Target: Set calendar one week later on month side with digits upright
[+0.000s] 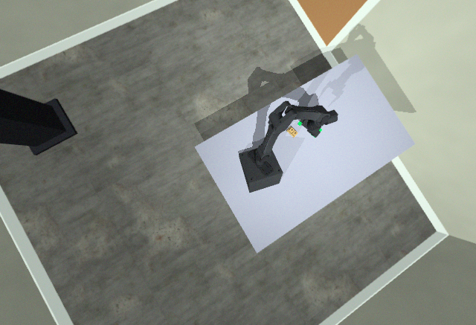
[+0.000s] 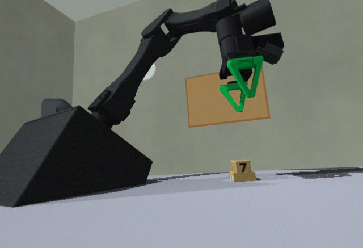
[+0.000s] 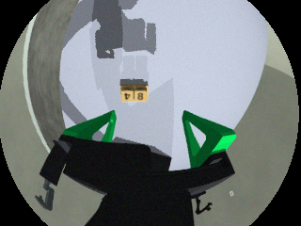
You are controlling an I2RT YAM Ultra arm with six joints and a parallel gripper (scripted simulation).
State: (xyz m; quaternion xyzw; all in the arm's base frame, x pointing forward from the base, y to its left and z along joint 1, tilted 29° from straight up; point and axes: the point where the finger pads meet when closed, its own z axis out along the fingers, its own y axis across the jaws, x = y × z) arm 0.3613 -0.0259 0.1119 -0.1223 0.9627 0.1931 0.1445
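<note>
Now: the wooden cube 140 mm below my hand, 20 mm behind it and 10 mm to the left of it. Also, from my hand: wooden tray (150 mm below, 30 mm behind, 20 mm to the left).
</note>
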